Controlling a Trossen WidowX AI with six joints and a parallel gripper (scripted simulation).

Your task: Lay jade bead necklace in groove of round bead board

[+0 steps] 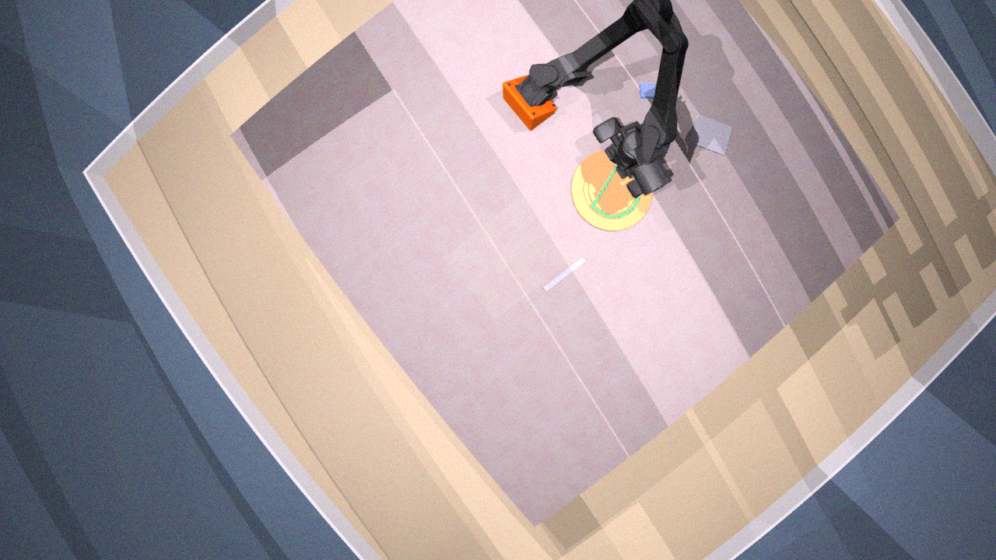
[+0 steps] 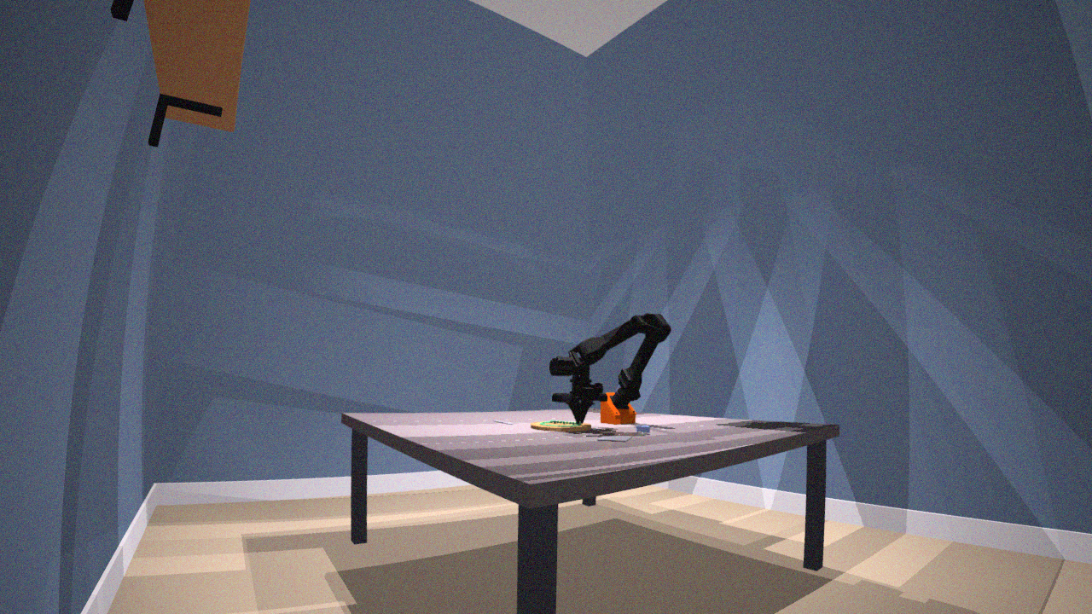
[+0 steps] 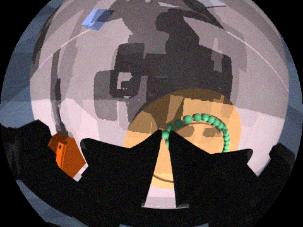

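Now: gripper tip 50 mm to the left of the round tan bead board, 40 mm short of it and 10 mm above it. Round my gripper tip: white strip: 260 mm to the right, 150 mm ahead, 10 mm below; then pale square sheet: 260 mm to the left, 70 mm ahead, 10 mm below; then blue cube: 180 mm to the left, 110 mm behind, 10 mm below.
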